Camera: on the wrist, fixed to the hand. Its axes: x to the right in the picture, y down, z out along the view.
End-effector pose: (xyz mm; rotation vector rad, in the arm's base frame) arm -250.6 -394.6 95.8 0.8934 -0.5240 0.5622
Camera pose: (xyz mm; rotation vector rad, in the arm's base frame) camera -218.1 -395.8 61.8 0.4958 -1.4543 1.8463
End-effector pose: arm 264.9 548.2 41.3 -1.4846 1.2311 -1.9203
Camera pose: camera 250.7 576.9 75.8 -0.3468 1.4068 -0.6536
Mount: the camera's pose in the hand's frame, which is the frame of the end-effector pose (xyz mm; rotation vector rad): 2.1 -41.1 -22.9 0.0780 -0.2864 1.5311
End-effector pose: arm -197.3 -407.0 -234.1 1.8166 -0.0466 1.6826
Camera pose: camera -198.8 -363.0 -250.7 -1.5758 1.3996 -1.6249
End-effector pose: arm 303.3 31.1 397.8 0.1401 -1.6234 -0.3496
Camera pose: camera 320.9 -11.5 388.2 -1.0926 -1.5737 0.9014
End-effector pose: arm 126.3 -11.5 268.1 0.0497 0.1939 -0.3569
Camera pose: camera 109.7 -48.8 244.7 0.2027 -0.1724 1.1527
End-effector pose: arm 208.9 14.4 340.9 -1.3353 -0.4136 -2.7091
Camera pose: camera 181.8 47.4 321.1 -1.1790 0.3836 -1.2249
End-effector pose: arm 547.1 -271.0 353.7 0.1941 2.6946 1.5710
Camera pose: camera 539.2 -310.6 329.5 -1.9362 -1.6127 -0.8926
